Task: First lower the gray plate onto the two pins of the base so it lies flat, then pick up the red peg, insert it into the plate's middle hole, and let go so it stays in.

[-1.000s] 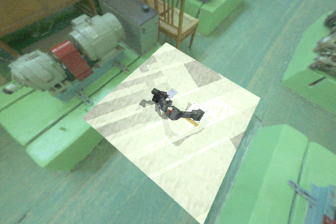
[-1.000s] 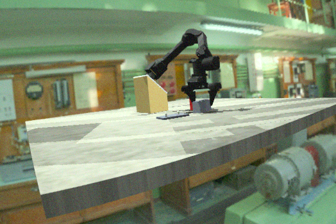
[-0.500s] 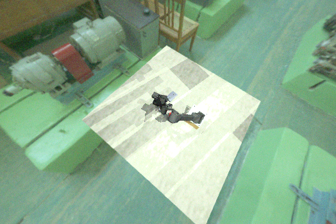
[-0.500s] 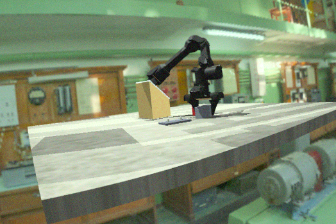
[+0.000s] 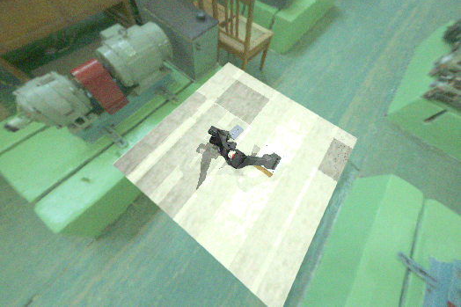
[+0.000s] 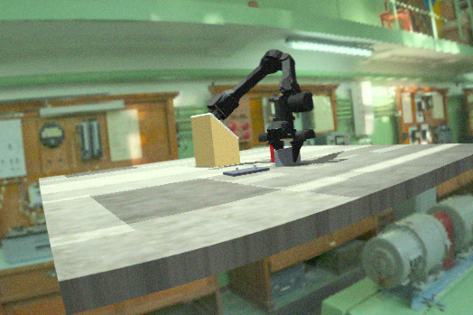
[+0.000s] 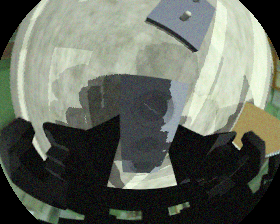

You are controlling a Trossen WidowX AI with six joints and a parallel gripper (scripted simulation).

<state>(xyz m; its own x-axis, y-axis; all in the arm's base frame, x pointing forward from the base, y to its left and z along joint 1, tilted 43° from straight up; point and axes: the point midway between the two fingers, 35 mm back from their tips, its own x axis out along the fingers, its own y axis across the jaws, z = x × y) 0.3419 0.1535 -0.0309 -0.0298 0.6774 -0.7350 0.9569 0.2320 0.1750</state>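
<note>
The dark base is 170 mm to the right of my gripper tip. From my gripper tip the other things lie so: red peg (110 mm behind, 30 mm above, 20 mm to the left); then gray plate (30 mm above).
</note>
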